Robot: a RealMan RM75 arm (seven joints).
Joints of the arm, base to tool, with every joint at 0 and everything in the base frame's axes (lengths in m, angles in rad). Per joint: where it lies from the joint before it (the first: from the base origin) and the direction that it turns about. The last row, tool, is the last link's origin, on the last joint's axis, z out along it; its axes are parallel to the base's.
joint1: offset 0 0 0.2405 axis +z
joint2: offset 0 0 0 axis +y
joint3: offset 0 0 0.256 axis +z
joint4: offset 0 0 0 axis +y
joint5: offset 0 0 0.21 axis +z
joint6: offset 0 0 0 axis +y
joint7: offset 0 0 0.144 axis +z
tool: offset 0 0 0
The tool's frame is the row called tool.
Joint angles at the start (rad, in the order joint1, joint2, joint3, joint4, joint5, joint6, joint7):
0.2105, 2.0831, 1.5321, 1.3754, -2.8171, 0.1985, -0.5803
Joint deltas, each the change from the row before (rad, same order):
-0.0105, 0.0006, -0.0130, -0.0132, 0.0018, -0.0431, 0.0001
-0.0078, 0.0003, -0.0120, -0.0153, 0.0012, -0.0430, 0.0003
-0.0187, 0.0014, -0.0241, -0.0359, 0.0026, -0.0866, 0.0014
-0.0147, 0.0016, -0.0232, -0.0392, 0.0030, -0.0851, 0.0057
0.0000, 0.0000, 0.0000, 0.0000, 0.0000, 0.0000, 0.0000
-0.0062, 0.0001, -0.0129, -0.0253, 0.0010, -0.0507, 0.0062
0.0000, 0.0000, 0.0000, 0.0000, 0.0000, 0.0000, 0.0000
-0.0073, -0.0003, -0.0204, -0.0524, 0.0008, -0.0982, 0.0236
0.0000, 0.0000, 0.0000, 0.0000, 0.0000, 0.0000, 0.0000
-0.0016, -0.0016, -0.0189, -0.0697, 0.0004, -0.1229, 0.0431
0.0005, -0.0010, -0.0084, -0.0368, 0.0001, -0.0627, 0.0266
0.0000, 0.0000, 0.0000, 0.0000, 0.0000, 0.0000, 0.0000
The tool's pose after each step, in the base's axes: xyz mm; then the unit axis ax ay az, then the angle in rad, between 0 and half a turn. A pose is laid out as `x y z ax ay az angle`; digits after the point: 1 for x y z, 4 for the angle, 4 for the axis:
219.2 390.8 47.4 -0.9880 0.1428 0.0586 1.8343
220.8 389.2 45.6 -0.9883 0.1376 0.0666 1.8219
226.6 384.7 41.0 -0.9882 0.1309 0.0799 1.7991
232.1 380.1 36.1 -0.9875 0.1262 0.0947 1.7786
232.1 380.1 36.1 -0.9875 0.1262 0.0947 1.7786
235.3 377.7 33.5 -0.9869 0.1235 0.1039 1.7665
235.3 377.7 33.5 -0.9869 0.1235 0.1039 1.7665
241.6 373.4 29.7 -0.9844 0.1226 0.1262 1.7426
241.6 373.4 29.7 -0.9844 0.1226 0.1262 1.7426
249.0 368.9 27.0 -0.9791 0.1252 0.1603 1.7127
252.8 366.4 26.0 -0.9754 0.1279 0.1797 1.6990
252.8 366.4 26.0 -0.9754 0.1279 0.1797 1.6990

